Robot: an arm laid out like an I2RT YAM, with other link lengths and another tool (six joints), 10 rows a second.
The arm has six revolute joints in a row. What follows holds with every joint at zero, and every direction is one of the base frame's. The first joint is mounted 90.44 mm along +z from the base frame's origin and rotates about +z. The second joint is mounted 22 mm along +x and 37.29 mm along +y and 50.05 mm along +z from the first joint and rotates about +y. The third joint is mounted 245.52 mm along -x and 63.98 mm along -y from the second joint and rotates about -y. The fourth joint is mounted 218.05 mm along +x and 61.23 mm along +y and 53.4 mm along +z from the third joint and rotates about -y. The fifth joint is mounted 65.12 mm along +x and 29.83 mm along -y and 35.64 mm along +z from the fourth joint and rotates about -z. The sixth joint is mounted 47.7 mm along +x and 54.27 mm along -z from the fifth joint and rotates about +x. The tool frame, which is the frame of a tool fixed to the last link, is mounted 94 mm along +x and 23 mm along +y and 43 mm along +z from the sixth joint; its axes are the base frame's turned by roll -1.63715, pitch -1.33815 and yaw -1.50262 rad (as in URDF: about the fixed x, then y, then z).
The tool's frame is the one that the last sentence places.
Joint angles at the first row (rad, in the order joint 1, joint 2, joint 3, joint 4, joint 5, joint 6):
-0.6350 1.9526 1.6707 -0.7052 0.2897 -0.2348
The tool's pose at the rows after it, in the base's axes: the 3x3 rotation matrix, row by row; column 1 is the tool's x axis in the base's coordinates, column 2 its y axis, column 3 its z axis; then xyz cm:
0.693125 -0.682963 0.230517; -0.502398 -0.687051 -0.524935; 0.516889 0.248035 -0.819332; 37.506 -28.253 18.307
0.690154 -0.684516 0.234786; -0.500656 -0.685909 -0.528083; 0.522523 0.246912 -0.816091; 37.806 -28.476 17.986
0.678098 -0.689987 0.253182; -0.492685 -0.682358 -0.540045; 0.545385 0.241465 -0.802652; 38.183 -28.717 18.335
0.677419 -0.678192 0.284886; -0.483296 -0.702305 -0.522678; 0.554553 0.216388 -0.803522; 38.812 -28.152 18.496
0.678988 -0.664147 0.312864; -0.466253 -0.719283 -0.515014; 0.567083 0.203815 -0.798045; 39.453 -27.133 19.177
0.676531 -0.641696 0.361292; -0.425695 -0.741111 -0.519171; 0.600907 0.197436 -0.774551; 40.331 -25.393 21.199
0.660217 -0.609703 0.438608; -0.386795 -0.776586 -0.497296; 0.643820 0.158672 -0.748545; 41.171 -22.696 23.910
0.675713 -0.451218 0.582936; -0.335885 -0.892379 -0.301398; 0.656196 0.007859 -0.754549; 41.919 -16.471 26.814
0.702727 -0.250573 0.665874; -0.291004 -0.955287 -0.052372; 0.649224 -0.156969 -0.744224; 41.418 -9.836 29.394
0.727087 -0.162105 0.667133; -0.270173 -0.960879 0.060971; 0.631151 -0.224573 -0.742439; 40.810 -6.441 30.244
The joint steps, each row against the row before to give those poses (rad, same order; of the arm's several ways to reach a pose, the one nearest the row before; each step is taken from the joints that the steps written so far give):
-0.0015 0.0229 -0.0001 0.0012 -0.0007 -0.0103
0.0000 0.0126 0.0001 0.0190 0.0000 0.0004
0.0004 0.0000 0.0000 0.0268 -0.0012 0.0011
0.0084 -0.0008 0.0004 0.0095 -0.0293 0.0004
0.0221 -0.0145 0.0007 -0.0011 -0.0107 0.0038
0.0404 -0.0405 0.0072 -0.0061 -0.0004 0.0004
0.0504 -0.0617 0.0016 -0.0119 -0.0286 0.0153
0.0645 -0.0840 0.0000 -0.0656 -0.2011 -0.0004
0.0648 -0.0740 -0.0004 -0.0812 -0.2208 0.0007
0.0477 -0.0293 0.0000 -0.0496 -0.0790 0.0103

